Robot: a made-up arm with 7 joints.
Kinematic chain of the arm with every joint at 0, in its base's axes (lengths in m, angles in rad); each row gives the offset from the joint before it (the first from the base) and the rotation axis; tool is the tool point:
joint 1: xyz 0 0 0 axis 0 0.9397 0.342
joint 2: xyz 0 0 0 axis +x
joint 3: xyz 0 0 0 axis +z
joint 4: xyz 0.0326 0 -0.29 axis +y
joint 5: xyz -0.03 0 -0.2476 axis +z
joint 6: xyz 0 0 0 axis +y
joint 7: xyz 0 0 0 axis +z
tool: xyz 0 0 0
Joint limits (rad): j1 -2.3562..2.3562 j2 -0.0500..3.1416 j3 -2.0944..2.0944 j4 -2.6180..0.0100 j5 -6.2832..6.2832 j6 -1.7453..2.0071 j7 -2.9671..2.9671
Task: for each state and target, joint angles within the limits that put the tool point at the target. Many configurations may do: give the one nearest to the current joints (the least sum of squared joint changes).
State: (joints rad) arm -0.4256 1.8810 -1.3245 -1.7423 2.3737 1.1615 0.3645
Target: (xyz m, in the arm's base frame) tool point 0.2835 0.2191 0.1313
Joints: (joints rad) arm -0.9864 1.8789 -0.7917 -1.8153 2.3737 1.1615 0.3645
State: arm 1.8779 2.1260 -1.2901 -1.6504 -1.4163 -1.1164 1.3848
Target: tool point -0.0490 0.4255 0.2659
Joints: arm 2.1382 2.1631 -1.8529 -0.9798 -1.4163 -1.1164 1.3848
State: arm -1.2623 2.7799 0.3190 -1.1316 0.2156 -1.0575 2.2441
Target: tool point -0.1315 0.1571 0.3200
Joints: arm -1.7028 2.6476 -0.3575 -1.8239 0.2156 -1.0575 2.2441
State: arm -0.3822 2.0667 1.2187 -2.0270 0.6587 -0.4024 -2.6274
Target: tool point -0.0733 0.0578 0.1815
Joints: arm -0.5867 1.7732 1.4477 -2.6161 0.6587 -0.4024 -2.6274
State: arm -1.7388 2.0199 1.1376 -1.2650 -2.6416 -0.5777 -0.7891
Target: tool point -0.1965 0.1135 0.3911
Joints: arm -1.0474 2.3678 0.8137 -1.4003 -2.6416 -0.5777 -0.7891
